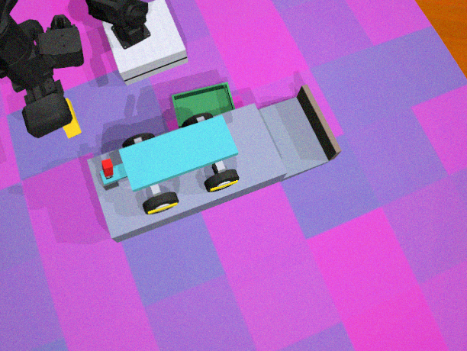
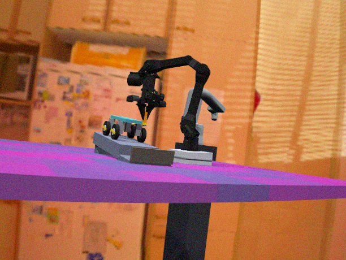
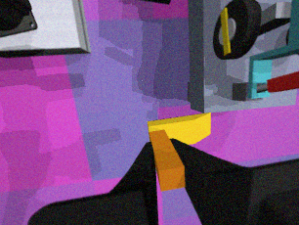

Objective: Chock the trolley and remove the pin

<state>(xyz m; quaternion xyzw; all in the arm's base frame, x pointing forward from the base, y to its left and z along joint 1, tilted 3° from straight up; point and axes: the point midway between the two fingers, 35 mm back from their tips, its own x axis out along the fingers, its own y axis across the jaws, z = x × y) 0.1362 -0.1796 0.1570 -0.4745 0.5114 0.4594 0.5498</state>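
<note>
My gripper tip is 2 cm short of the yellow chock and 1 cm above it. From my gripper tip the other things lie so: trolley (18 cm ahead, 12 cm to the left, 6 cm below); red-headed stop pin (14 cm ahead, 4 cm below, 1 cm to the left); grey ramp (18 cm ahead, 13 cm below, 12 cm to the left).
</note>
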